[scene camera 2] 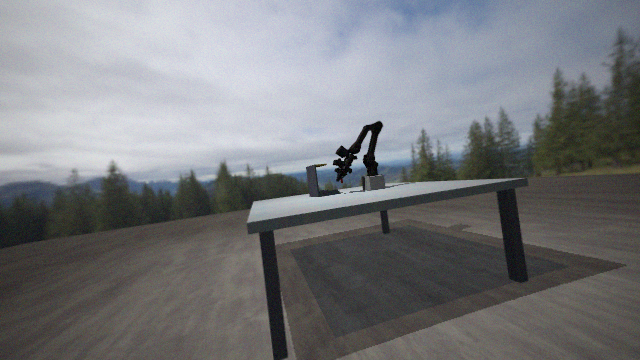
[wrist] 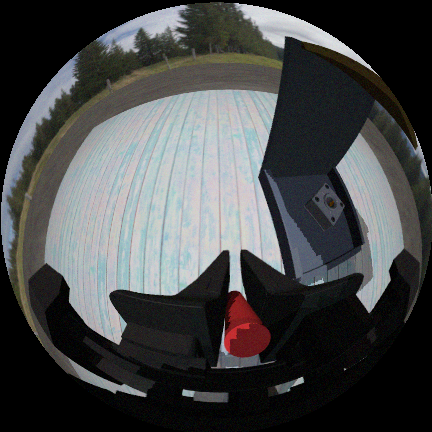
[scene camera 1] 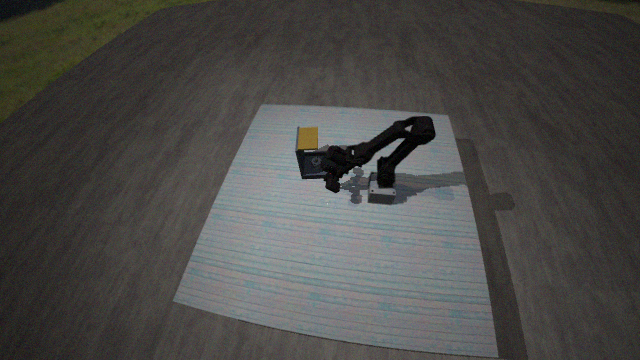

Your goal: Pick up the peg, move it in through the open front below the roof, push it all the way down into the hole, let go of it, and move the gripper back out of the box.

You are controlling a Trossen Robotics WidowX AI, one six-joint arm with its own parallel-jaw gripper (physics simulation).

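Places are measured from the arm's base along level axes (x back, y right, z up), in metres.
Pixels of known places: gripper, fingertip midpoint: (scene camera 2: 337,181) (wrist: 234,255) (scene camera 1: 324,179); arm's base, link origin: (scene camera 2: 373,175) (scene camera 1: 384,182).
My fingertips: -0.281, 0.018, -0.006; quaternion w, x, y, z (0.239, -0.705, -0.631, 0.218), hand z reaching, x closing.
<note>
For each thing: its top centre in the pictures, then the offset to it from my fingertips, as dx, dy, dz. "*": a spot on its surface instead. Level surfaces: height alone.
- red peg, top centre: (wrist: 247,340) (scene camera 2: 340,171) +0.034, -0.004, +0.062
- dark box, top centre: (scene camera 1: 314,137) (scene camera 2: 320,164) -0.043, +0.149, +0.132
- yellow roof, surface spot: (scene camera 1: 307,138) * -0.076, +0.141, +0.132
- grey square block, top centre: (wrist: 330,200) (scene camera 1: 316,160) -0.051, +0.158, -0.051
- box's low side edge, surface spot: (wrist: 274,220) * -0.045, +0.068, -0.081
- pale striped table top, surface height: dz -0.092
The red peg (wrist: 247,337) (scene camera 2: 342,179) is upright between the fingers; it does not show in scene camera 1. My gripper (scene camera 1: 331,173) (scene camera 2: 341,176) (wrist: 234,255) is shut on the peg and holds it above the table, outside the box on its robot-base side. The dark box (scene camera 2: 313,181) (wrist: 315,110) has a tall back wall and a yellow roof (scene camera 1: 307,138) (scene camera 2: 320,165). A grey square block (scene camera 1: 316,161) (wrist: 327,204) with the round hole stands on the box floor, right of the fingers in the wrist view. The arm hides part of the box in scene camera 1.
The box's low side edge (wrist: 274,220) runs near the right finger in the wrist view. The roof overhangs above the block. The arm's grey base (scene camera 1: 382,195) (scene camera 2: 374,182) stands right of the gripper on the pale striped table top (scene camera 1: 340,260).
</note>
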